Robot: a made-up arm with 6 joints. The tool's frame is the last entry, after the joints.
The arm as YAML. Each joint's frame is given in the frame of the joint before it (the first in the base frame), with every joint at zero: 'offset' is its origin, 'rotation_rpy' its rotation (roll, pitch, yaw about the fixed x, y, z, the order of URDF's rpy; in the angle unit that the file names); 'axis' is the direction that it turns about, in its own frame. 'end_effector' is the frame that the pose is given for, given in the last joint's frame.
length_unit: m
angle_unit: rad
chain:
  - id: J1
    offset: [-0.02, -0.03, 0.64]
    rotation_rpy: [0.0, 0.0, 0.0]
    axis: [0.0, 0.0, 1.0]
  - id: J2
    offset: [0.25, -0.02, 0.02]
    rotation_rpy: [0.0, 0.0, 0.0]
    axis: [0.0, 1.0, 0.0]
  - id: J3
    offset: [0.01, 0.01, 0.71]
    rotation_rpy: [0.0, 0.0, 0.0]
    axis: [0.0, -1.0, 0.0]
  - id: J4
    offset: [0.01, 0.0, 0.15]
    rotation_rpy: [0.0, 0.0, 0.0]
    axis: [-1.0, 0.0, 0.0]
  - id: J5
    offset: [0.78, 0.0, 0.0]
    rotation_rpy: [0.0, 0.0, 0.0]
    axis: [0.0, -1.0, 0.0]
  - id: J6
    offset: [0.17, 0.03, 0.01]
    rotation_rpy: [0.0, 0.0, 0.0]
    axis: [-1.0, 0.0, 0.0]
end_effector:
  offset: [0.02, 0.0, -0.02]
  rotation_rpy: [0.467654, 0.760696, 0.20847]
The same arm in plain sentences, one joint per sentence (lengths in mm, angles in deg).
The arm has six revolute joints in a row. What follows holds with every joint at zero, and every direction is one of the base frame's.
The first joint sits 20 mm along -x and 30 mm along -y and 640 mm along +z from the base frame's origin and turns about +z.
The second joint sits 250 mm along +x and 20 mm along -y and 20 mm along +z from the first joint and turns about +y.
The third joint sits 10 mm along +x and 10 mm along +y and 710 mm along +z from the second joint and turns about -y.
The fourth joint sits 10 mm along +x and 150 mm along +z from the third joint and turns about -x.
The fifth joint sits 780 mm along +x from the fourth joint and turns about -y.
The sixth joint sits 170 mm along +x and 30 mm along +y and 10 mm along +z from the fifth joint and turns about -x.
The tool frame, which is the frame that the pose is given for, sits 20 mm along +x and 20 mm along -z from the sixth joint; its axes are the base frame's turned by roll 26.79, pitch 43.58 and yaw 11.94 deg (as in URDF: about the fixed x, then y, then z).

